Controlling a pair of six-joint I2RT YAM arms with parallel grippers.
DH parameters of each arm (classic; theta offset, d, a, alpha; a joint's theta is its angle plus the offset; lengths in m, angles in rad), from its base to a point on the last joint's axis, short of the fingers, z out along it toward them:
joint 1: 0 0.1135 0.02 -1.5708
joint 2: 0 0 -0.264 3.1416
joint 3: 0.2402 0 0.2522 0
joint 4: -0.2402 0 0.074 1.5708
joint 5: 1.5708 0 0 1.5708
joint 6: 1.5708 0.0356 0 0
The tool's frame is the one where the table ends.
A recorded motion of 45 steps. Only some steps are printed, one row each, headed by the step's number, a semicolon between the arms.
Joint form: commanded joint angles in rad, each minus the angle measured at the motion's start. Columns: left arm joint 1, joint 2, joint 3, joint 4, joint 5, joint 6; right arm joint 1, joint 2, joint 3, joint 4, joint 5, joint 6.
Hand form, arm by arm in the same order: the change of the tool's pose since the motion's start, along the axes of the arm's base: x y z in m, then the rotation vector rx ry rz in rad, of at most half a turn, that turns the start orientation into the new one. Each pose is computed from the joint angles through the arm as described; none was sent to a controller.
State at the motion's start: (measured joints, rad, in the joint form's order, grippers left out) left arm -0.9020 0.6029 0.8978 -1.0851 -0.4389 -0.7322; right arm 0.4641 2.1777 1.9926 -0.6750 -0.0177 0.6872
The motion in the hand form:
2: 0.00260 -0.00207 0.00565 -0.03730 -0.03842 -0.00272; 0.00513 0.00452 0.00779 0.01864 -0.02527 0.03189
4: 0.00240 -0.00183 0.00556 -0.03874 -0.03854 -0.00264; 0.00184 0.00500 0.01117 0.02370 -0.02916 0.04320
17: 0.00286 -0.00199 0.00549 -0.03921 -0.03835 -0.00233; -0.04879 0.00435 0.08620 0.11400 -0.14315 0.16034
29: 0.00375 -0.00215 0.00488 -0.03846 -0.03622 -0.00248; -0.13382 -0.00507 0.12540 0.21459 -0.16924 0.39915
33: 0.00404 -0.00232 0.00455 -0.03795 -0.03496 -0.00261; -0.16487 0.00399 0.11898 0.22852 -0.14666 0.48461
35: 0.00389 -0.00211 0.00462 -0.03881 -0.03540 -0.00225; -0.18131 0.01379 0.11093 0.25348 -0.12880 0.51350
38: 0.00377 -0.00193 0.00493 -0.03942 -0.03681 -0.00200; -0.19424 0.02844 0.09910 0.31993 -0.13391 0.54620
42: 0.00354 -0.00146 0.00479 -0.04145 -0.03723 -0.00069; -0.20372 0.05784 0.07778 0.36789 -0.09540 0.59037
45: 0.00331 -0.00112 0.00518 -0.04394 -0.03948 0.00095; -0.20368 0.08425 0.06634 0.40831 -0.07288 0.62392
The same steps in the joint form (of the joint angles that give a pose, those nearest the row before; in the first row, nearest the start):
2: 0.0090 -0.0012 0.0052 0.0528 0.0038 0.0143; 0.0018 0.0223 0.0580 -0.0053 -0.0240 -0.0190
4: 0.0092 -0.0029 0.0045 0.0527 0.0044 0.0138; 0.0051 0.0079 0.0466 -0.0027 -0.0314 -0.0231
17: 0.0127 -0.0019 0.0039 0.0554 0.0072 0.0158; 0.0487 -0.2052 -0.0202 -0.0087 -0.1033 -0.0540
29: 0.0210 -0.0005 0.0013 0.0597 0.0143 0.0210; 0.1224 -0.5047 -0.2640 -0.0033 -0.2721 -0.1140
33: 0.0228 0.0003 0.0002 0.0608 0.0161 0.0219; 0.1896 -0.5822 -0.3701 0.0143 -0.2952 -0.1175
35: 0.0230 -0.0008 0.0002 0.0605 0.0162 0.0216; 0.2403 -0.6153 -0.4387 0.0567 -0.2960 -0.0841
38: 0.0230 -0.0015 0.0011 0.0604 0.0155 0.0220; 0.2945 -0.6370 -0.5279 0.1786 -0.3113 -0.0291
42: 0.0246 -0.0042 -0.0001 0.0604 0.0164 0.0214; 0.3698 -0.5924 -0.5744 0.2847 -0.3210 0.0303
45: 0.0246 -0.0061 0.0006 0.0608 0.0151 0.0202; 0.4141 -0.5204 -0.5518 0.3539 -0.3379 0.0689

